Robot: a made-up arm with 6 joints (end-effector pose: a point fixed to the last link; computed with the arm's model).
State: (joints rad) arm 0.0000 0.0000 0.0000 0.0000 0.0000 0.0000
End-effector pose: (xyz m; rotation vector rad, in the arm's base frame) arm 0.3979 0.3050 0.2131 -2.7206 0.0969 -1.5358
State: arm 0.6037 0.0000 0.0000 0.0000 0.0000 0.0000
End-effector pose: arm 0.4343 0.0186 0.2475 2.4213 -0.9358 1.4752
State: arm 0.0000 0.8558 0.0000 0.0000 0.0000 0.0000
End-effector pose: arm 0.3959 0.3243 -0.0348 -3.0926 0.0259 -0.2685
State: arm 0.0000 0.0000 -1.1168 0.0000 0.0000 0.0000
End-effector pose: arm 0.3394 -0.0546 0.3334 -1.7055 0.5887 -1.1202
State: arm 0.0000 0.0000 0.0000 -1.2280 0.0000 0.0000
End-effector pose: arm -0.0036 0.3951 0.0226 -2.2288 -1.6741 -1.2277
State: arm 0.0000 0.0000 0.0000 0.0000 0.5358 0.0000
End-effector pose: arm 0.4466 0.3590 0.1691 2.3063 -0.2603 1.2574
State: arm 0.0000 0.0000 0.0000 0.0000 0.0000 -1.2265
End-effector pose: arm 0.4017 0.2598 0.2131 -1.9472 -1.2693 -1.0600
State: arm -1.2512 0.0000 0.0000 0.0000 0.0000 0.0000
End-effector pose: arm -0.0888 0.5761 0.0803 -2.1252 -1.5078 -0.9978
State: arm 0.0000 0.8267 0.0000 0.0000 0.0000 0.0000
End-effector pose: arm 0.3995 0.3236 -0.0269 -3.0889 0.0285 -0.3135
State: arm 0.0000 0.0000 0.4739 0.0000 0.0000 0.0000
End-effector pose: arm 0.4211 0.3773 0.0609 2.4041 0.1825 1.2772
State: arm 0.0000 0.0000 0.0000 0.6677 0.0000 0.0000
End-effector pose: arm 0.4931 0.0699 0.2594 2.5230 -1.1070 1.4419
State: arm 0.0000 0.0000 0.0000 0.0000 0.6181 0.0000
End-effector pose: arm 0.4554 0.3639 0.1605 2.2373 -0.2804 1.2128
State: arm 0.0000 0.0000 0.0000 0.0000 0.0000 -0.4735
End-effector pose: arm 0.3926 0.2873 0.2131 -2.4894 -0.5077 -1.3878
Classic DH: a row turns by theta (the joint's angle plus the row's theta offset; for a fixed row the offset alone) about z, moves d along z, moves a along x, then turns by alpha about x. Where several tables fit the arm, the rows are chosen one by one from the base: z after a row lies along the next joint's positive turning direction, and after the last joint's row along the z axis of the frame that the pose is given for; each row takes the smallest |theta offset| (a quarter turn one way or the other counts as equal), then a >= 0, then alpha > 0; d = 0 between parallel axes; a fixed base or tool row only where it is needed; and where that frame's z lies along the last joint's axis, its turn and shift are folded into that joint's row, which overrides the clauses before.
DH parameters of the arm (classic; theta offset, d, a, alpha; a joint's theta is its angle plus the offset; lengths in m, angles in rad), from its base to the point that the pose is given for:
base (fixed): 1.1776 -0.1514 0.0722 2.9061
joint 1: 1.2275 -0.1997 0.1376 1.7307
joint 2: -1.4456 -0.028 -0.1114 1.4698
joint 3: -1.5385 -0.0723 0.016 1.9211
joint 4: -0.0462 0.0887 -0.2078 -1.2496
joint 5: 0.0483 -0.2367 -0.0652 0.8096
joint 6: -0.0994 -0.1361 -0.0193 1.0273
tool (fixed): -1.5189 -0.0402 0 0

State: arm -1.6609 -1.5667 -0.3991 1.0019 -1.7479 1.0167
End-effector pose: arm 0.2798 0.3056 0.2644 -0.4146 -0.2549 0.5168
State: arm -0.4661 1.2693 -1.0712 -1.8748 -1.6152 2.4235
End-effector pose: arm 0.1146 0.2573 0.2554 -2.6356 -0.7806 0.9517
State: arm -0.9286 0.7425 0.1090 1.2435 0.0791 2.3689
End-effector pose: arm 0.5107 0.3191 -0.1072 0.1139 -1.4473 0.4985
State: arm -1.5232 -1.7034 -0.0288 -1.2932 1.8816 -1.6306
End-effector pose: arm -0.3374 0.4872 -0.0890 0.2866 0.9928 2.2731
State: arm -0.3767 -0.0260 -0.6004 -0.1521 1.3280 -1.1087
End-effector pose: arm 0.3274 0.4414 0.2569 -2.7431 -1.1635 -0.9875
